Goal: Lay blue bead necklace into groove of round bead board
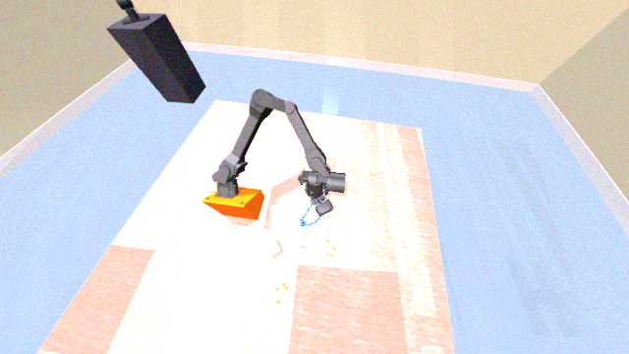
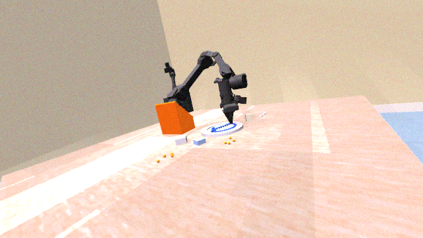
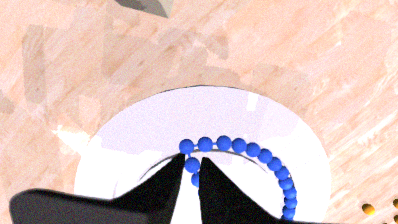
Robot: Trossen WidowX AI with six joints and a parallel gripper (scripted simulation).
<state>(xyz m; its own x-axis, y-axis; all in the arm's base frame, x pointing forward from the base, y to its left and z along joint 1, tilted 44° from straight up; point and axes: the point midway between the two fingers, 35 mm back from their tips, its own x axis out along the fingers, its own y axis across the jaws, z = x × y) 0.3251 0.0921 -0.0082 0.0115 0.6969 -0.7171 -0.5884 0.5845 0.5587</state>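
Now: the round white bead board 40 mm to the right of my gripper tip, 30 mm behind it and 10 mm below it. The rest, counted from my gripper tip: white stick (210 mm to the left, 90 mm ahead, 10 mm below); then light blue cube (210 mm to the right, 30 mm behind, 10 mm below); then beige cube (90 mm to the left, 60 mm ahead).
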